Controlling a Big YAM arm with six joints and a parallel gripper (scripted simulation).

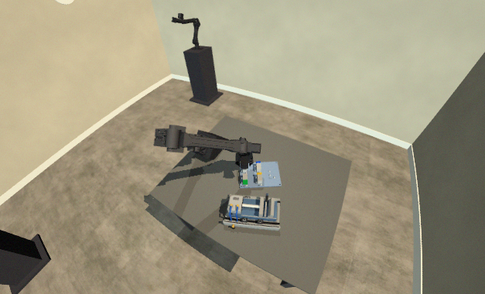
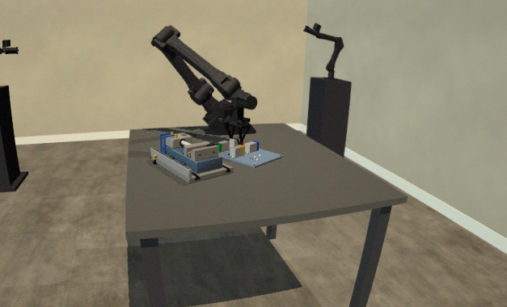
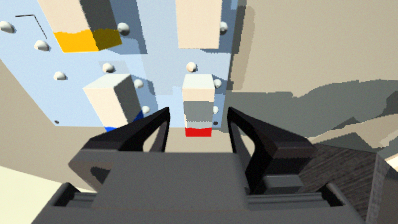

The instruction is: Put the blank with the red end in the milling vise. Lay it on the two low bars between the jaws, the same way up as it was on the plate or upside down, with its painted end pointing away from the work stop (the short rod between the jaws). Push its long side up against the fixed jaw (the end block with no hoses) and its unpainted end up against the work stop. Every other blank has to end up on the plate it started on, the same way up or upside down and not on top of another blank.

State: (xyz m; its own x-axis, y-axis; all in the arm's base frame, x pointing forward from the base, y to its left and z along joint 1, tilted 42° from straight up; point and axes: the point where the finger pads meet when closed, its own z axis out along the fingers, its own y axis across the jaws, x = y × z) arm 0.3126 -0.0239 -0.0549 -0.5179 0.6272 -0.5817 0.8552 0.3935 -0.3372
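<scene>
My hand is 2 cm above the grey bar with red end. From my hand the other things lie so: light blue plate 11 cm ahead, 1 cm to the left, 4 cm below; then blue-ended blank 8 cm ahead, 5 cm to the left, 2 cm below; then green-ended blank 5 cm ahead, 8 cm to the right, 2 cm below.
</scene>
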